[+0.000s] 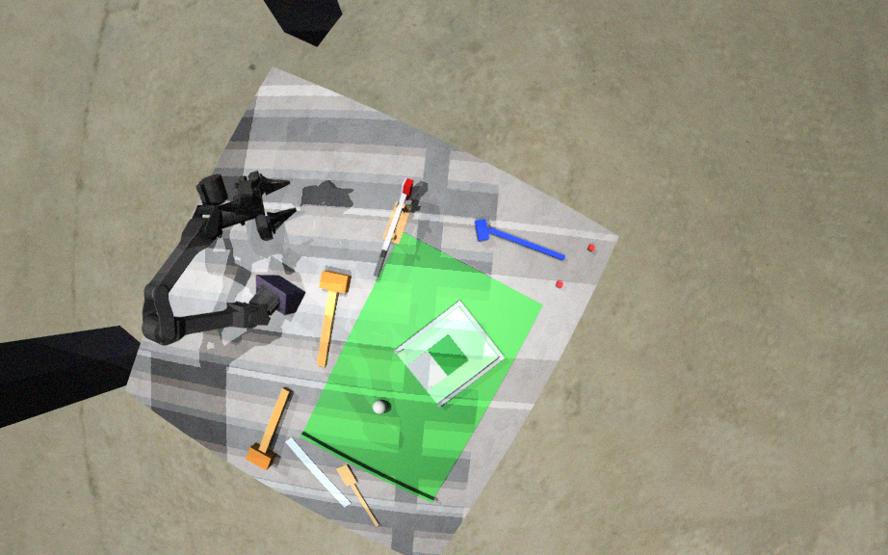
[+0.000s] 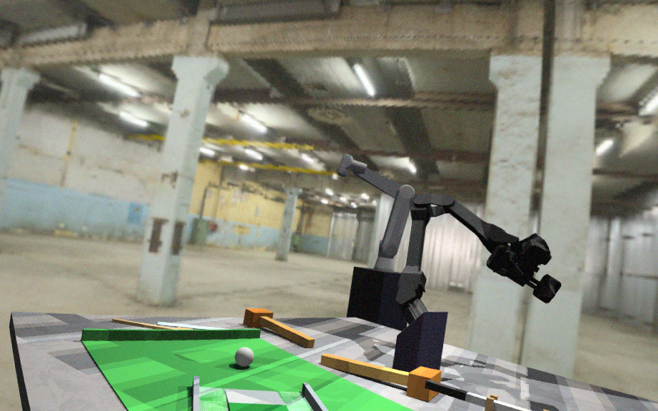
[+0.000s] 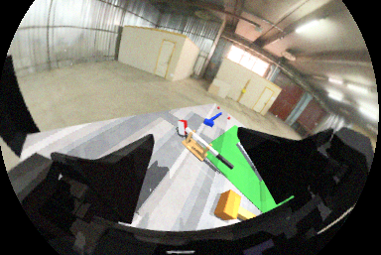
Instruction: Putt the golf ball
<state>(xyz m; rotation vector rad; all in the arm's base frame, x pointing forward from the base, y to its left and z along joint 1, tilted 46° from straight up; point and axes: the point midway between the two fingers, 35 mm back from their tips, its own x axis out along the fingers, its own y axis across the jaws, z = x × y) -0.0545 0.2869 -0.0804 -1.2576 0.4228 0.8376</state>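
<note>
Now: the red putter 220 mm ahead of my gripper tip, 70 mm to the left of it and 210 mm below it. The rest, counted from my gripper tip: white bar 400 mm ahead, 760 mm to the right, 270 mm below; then blue putter 560 mm ahead, 230 mm to the left, 260 mm below; then white golf ball 460 mm ahead, 420 mm to the right, 250 mm below.
</note>
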